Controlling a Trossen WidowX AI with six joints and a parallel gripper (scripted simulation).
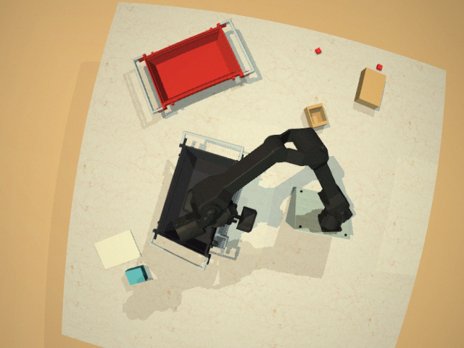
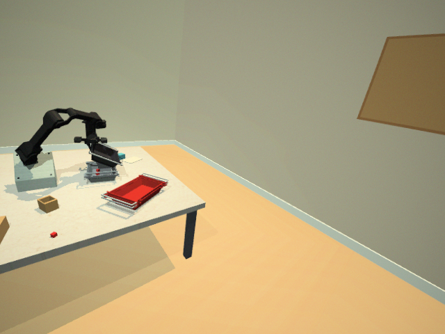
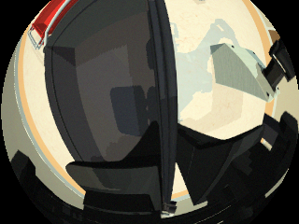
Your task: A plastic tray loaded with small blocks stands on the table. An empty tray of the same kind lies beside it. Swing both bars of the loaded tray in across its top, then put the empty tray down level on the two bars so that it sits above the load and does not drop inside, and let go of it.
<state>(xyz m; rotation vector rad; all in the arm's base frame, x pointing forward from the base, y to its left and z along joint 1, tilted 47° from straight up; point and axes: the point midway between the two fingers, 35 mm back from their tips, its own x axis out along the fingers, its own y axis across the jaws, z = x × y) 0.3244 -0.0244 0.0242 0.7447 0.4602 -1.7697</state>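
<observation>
Right now my gripper tip is 8 cm short of the black tray, 2 cm to the left of it and 1 cm above it. The rest, counted from my gripper tip: cream flat pad (36 cm ahead, 19 cm to the left, 18 cm below); then teal cube (28 cm ahead, 26 cm to the left, 16 cm below); then wooden box (30 cm to the right, 29 cm behind, 16 cm below).
</observation>
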